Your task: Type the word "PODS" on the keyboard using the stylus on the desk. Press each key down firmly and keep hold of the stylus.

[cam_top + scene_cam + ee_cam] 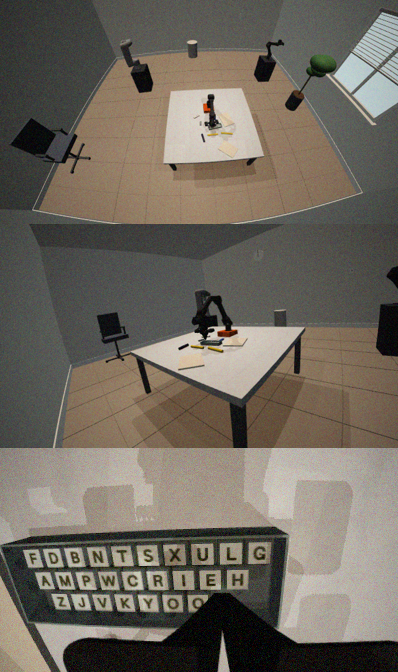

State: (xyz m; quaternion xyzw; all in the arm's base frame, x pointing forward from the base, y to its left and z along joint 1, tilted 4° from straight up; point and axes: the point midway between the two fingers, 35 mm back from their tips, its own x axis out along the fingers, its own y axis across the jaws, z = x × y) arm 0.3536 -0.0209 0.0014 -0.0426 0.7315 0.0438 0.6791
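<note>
My gripper tip is now 150 mm past the blue stylus, 80 mm to the right of it and 30 mm above it. Also, from my gripper tip: tan pad: 350 mm ahead, 180 mm to the left, 30 mm below; then black rod: 160 mm ahead, 130 mm to the right, 30 mm below.
</note>
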